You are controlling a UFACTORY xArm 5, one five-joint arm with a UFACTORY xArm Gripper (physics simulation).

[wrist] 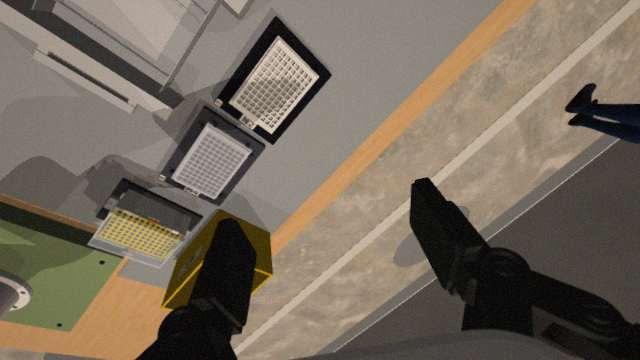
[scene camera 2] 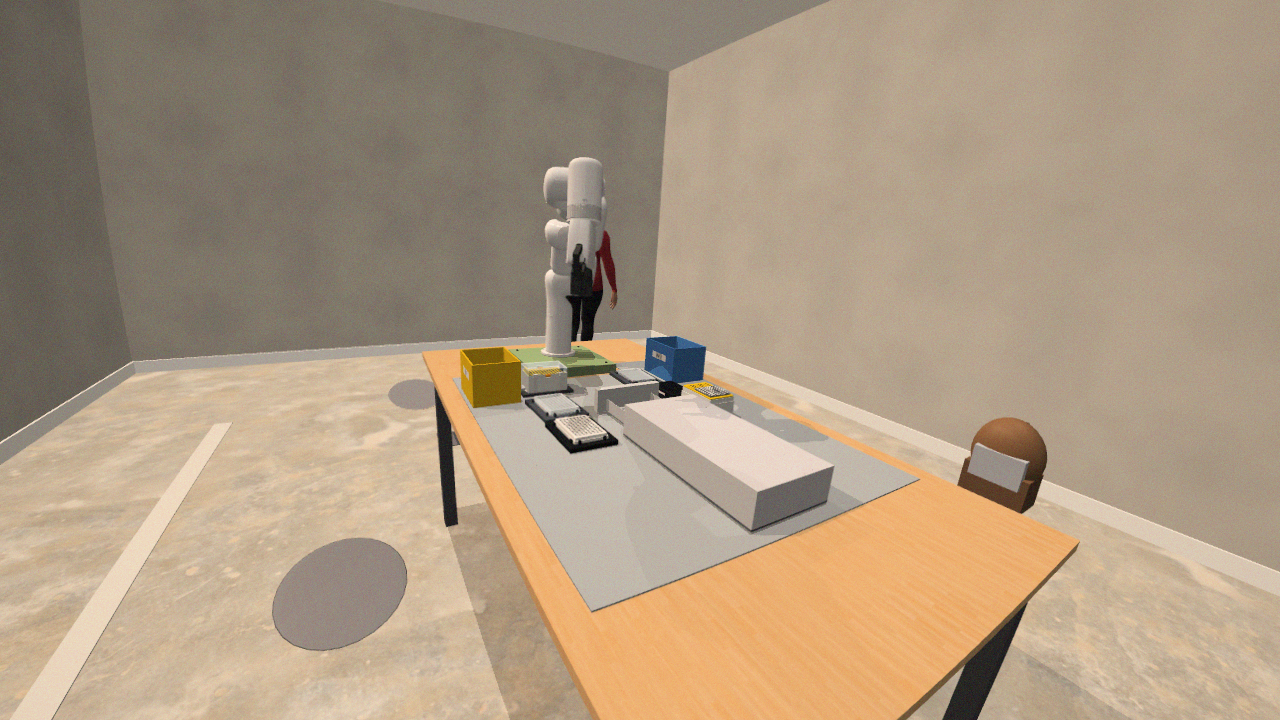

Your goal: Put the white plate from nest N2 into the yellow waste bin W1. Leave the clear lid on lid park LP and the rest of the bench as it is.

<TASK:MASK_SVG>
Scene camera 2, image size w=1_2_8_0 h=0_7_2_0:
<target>white plate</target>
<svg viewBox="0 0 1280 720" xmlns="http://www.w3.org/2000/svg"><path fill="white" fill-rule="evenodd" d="M554 421L569 440L573 440L574 445L578 444L578 440L586 443L603 440L603 436L606 436L607 439L609 438L607 432L586 415L558 418Z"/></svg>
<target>long pale box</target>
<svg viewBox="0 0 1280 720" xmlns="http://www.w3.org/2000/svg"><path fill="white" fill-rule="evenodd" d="M595 388L594 410L597 413L608 411L624 423L624 436L750 532L827 502L834 465L693 394L661 399L658 397L659 382L657 381Z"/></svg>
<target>yellow-topped rack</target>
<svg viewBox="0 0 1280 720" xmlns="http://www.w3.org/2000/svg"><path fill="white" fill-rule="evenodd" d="M683 385L681 396L693 394L733 414L734 395L706 382Z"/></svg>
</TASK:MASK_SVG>
